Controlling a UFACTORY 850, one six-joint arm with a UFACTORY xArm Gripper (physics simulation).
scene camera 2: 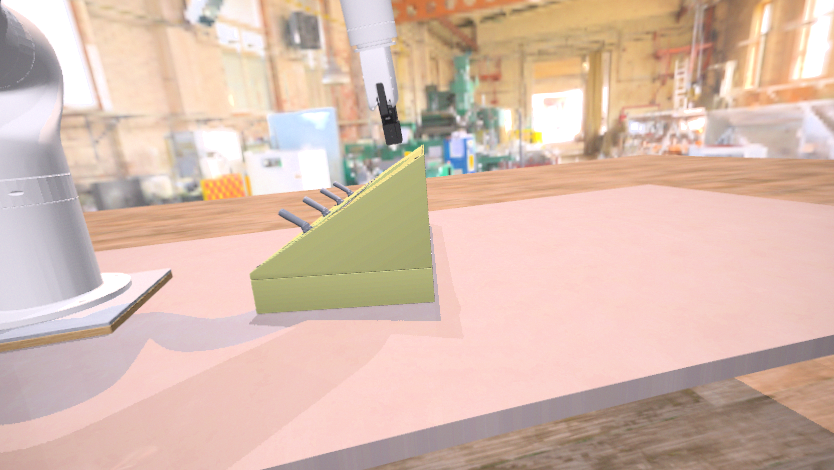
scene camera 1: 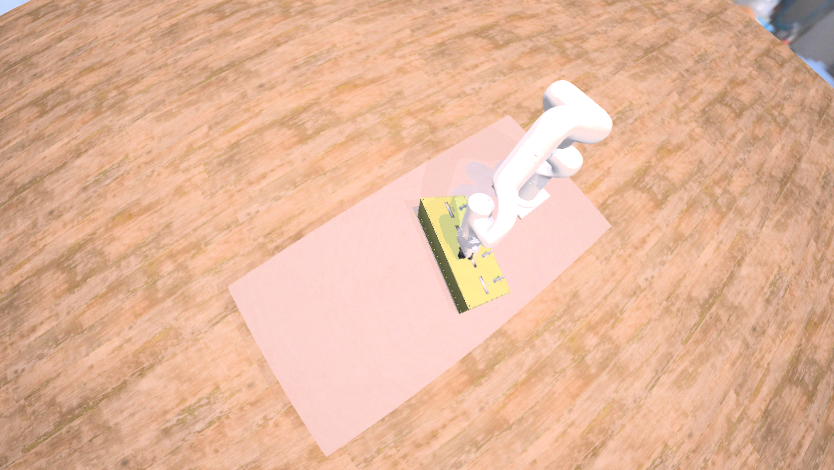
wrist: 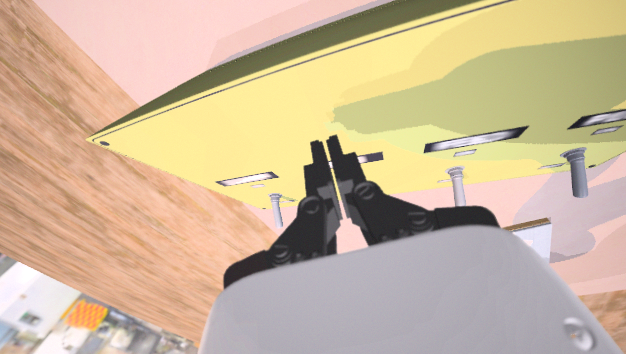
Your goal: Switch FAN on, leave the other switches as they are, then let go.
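The yellow wedge-shaped switch box (scene camera 1: 466, 289) (scene camera 2: 361, 251) (wrist: 200, 135) stands with its sloping face toward the arm's base. My gripper (scene camera 1: 465, 255) (scene camera 2: 394, 141) (wrist: 328, 156) is shut and empty, above the upper part of the sloping face, apart from the levers. In the wrist view its fingers cover part of the FAN label (wrist: 371, 158) and hide the FAN lever. The FAN lever (scene camera 1: 486, 253) shows small in scene camera 1; its position cannot be read. The LAMP lever (scene camera 1: 498, 279) (wrist: 276, 211) and FEED lever (wrist: 457, 187) stand on either side of it.
A fourth lever (wrist: 579, 173) stands beyond FEED. The box rests on a pink mat (scene camera 1: 350, 338) (scene camera 2: 583, 280) on a wooden surface (scene camera 1: 145, 175). The arm's base plate (scene camera 1: 539, 203) (scene camera 2: 140, 300) lies on the lever side of the box.
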